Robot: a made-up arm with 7 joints. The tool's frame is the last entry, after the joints. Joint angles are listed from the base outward. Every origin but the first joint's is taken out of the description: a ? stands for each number. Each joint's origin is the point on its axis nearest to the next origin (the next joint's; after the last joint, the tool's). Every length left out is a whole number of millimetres.
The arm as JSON. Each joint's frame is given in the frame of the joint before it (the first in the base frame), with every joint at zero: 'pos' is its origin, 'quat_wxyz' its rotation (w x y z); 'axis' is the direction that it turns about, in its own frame. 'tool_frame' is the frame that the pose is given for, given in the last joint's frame.
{
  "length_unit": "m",
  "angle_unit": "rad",
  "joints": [
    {
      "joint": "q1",
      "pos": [
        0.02,
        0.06,
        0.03
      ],
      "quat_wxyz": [
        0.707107,
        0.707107,
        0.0,
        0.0
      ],
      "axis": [
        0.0,
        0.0,
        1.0
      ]
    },
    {
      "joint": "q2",
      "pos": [
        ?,
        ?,
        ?
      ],
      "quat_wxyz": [
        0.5,
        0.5,
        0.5,
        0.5
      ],
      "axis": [
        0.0,
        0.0,
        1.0
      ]
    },
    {
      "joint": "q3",
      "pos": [
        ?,
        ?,
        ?
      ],
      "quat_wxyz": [
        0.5,
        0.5,
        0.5,
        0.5
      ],
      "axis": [
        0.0,
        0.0,
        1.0
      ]
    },
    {
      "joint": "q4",
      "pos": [
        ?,
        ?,
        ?
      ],
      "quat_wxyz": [
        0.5,
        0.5,
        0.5,
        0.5
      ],
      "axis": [
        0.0,
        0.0,
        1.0
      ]
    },
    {
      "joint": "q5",
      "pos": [
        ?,
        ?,
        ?
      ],
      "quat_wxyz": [
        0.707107,
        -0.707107,
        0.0,
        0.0
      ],
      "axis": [
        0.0,
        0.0,
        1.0
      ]
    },
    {
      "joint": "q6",
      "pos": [
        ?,
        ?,
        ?
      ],
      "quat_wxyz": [
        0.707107,
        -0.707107,
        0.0,
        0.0
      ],
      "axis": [
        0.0,
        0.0,
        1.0
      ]
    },
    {
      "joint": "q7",
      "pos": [
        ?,
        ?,
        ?
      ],
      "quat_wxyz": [
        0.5,
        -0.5,
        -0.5,
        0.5
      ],
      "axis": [
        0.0,
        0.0,
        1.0
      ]
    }
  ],
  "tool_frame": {
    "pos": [
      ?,
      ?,
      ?
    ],
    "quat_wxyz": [
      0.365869,
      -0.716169,
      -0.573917,
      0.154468
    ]
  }
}
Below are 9 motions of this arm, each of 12 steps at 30 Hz.
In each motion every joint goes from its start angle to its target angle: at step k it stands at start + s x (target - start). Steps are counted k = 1, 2, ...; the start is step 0. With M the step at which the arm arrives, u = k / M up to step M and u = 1 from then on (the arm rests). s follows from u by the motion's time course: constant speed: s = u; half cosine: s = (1 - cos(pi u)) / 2; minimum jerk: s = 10 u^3 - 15 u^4 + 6 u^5.
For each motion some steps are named. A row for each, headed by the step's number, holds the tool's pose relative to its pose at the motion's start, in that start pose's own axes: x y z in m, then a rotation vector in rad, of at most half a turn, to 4 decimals.
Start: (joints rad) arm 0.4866 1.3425 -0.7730 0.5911 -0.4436 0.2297 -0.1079
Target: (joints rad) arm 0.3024 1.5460 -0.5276 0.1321 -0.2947 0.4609 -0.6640
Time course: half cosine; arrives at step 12
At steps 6, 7, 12:
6: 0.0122 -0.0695 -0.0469 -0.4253 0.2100 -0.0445
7: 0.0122 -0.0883 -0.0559 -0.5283 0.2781 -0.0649
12: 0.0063 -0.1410 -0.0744 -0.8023 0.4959 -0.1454

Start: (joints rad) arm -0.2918 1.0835 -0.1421 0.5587 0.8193 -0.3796 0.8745
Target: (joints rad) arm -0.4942 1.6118 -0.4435 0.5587 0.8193 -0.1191 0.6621
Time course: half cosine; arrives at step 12
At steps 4, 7, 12:
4: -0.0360 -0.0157 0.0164 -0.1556 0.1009 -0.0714
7: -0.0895 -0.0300 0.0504 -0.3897 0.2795 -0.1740
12: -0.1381 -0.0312 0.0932 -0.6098 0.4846 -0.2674

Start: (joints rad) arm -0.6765 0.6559 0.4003 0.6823 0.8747 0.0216 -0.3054
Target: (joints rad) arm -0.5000 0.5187 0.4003 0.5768 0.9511 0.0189 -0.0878
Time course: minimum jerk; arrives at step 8
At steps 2, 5, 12:
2: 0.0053 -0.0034 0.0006 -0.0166 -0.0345 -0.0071
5: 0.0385 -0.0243 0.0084 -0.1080 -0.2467 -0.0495
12: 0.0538 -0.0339 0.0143 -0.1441 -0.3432 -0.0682

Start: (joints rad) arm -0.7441 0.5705 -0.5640 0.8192 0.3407 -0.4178 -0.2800
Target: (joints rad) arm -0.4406 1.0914 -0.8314 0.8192 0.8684 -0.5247 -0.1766
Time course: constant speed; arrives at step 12
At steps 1, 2, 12:
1: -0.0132 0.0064 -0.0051 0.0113 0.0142 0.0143
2: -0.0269 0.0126 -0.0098 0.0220 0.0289 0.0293
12: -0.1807 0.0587 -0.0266 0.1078 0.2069 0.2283

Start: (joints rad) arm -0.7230 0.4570 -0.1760 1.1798 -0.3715 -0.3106 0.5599
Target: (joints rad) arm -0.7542 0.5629 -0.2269 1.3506 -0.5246 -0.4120 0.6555
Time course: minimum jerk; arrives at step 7
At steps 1, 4, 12:
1: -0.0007 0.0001 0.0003 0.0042 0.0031 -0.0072
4: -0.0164 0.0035 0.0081 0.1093 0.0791 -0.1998
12: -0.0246 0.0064 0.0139 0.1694 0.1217 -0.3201

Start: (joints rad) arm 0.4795 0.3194 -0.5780 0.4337 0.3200 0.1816 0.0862
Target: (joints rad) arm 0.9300 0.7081 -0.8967 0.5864 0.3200 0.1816 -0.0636
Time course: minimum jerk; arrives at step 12
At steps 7, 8, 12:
7: -0.1362 0.0328 0.0471 0.1952 0.3811 0.1942
8: -0.1634 0.0327 0.0588 0.2245 0.4563 0.2394
12: -0.2034 0.0280 0.0768 0.2612 0.5678 0.3111

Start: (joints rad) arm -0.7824 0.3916 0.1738 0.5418 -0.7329 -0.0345 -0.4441
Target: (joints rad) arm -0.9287 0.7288 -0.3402 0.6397 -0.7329 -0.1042 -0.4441
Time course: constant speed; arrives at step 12
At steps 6, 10, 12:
6: -0.0148 -0.0084 -0.0267 0.2550 0.1694 -0.1453
10: -0.0223 -0.0174 -0.0406 0.4248 0.2579 -0.2683
12: -0.0255 -0.0233 -0.0470 0.5086 0.2941 -0.3373

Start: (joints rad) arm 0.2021 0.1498 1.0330 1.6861 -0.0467 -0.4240 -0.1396
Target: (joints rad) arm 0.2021 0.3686 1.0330 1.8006 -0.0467 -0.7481 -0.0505
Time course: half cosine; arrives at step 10
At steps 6, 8, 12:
6: 0.0016 0.0619 -0.0056 0.4117 -0.0862 0.0675
8: 0.0019 0.0850 -0.0035 0.5703 -0.1192 0.0882
12: 0.0019 0.0937 -0.0022 0.6311 -0.1317 0.0955

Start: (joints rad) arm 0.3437 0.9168 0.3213 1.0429 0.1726 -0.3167 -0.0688
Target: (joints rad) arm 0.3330 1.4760 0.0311 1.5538 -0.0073 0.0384 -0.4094
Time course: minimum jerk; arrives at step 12
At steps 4, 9, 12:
4: -0.0185 0.0370 0.0072 0.1161 0.0981 -0.0657
9: -0.0536 0.1260 0.0675 0.5157 0.4214 -0.2423
12: -0.0561 0.1342 0.0795 0.5788 0.4675 -0.2631

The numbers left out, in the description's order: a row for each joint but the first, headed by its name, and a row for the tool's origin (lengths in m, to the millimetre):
q2: 0.04 0.02 0.0
q3: -0.2 -0.01 0.0
q4: 0.02 0.01 0.0
q5: 0.01 -0.21 0.0
q6: -0.01 -0.01 0.0
q7: -0.03 -0.01 0.0
tool: 0.03 -0.01 0.0

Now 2 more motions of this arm.
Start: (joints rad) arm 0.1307 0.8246 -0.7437 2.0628 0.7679 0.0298 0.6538
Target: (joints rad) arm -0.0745 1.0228 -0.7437 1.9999 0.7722 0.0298 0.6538
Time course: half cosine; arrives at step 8
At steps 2, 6, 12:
2: 0.0019 -0.0112 -0.0005 -0.0450 -0.0112 0.0180
6: 0.0142 -0.0642 0.0032 -0.2632 -0.0713 0.0930
12: 0.0173 -0.0748 0.0053 -0.3086 -0.0849 0.1060

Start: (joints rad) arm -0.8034 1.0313 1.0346 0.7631 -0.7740 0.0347 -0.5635
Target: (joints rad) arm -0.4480 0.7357 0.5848 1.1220 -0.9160 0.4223 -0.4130
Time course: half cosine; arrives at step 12
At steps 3, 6, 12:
3: 0.0000 0.0044 0.0179 0.0092 -0.0215 -0.0252
6: -0.0066 0.0191 0.0646 0.0297 -0.0812 -0.0614
12: -0.0365 0.0479 0.1334 0.0483 -0.1822 -0.0528

